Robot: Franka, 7 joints.
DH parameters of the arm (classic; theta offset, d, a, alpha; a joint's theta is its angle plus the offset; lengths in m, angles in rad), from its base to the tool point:
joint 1: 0 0.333 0 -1.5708
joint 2: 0 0 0 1.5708
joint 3: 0 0.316 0.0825 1.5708
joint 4: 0 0 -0.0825 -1.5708
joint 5: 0 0.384 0 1.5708
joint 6: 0 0 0.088 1.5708
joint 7: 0 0.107 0 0
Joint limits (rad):
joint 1: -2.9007..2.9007
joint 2: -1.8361..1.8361
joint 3: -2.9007..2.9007
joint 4: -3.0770..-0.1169
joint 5: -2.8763..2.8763
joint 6: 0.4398..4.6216
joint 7: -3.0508..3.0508
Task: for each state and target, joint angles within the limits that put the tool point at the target. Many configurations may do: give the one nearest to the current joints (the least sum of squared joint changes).
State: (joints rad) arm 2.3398 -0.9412 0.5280 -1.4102 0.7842 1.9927 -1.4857
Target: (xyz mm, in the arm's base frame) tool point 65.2 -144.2 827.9
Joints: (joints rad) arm 2.5827 -1.6198 0.0559 -2.0141 0.5854 1.5619 -1.4857
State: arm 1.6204 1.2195 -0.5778 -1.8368 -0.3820 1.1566 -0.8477
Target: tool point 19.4 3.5 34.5
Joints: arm 1.6111 1.4397 -0.0206 -2.4663 -0.0986 1.0629 -0.8477
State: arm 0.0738 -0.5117 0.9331 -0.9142 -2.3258 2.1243 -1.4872
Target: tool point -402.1 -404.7 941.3
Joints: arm 0.7736 -0.8321 0.8490 -0.1803 -2.3538 1.8594 -1.4872
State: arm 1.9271 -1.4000 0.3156 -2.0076 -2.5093 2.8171 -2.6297
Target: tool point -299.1 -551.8 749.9
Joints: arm 1.7112 -1.6254 0.6721 -1.3700 -2.4711 2.6383 -2.6297
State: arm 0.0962 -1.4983 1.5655 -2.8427 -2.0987 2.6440 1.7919
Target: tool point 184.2 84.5 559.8
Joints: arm -0.3363 -1.7776 0.7336 -3.0263 -2.0496 2.2557 1.7919
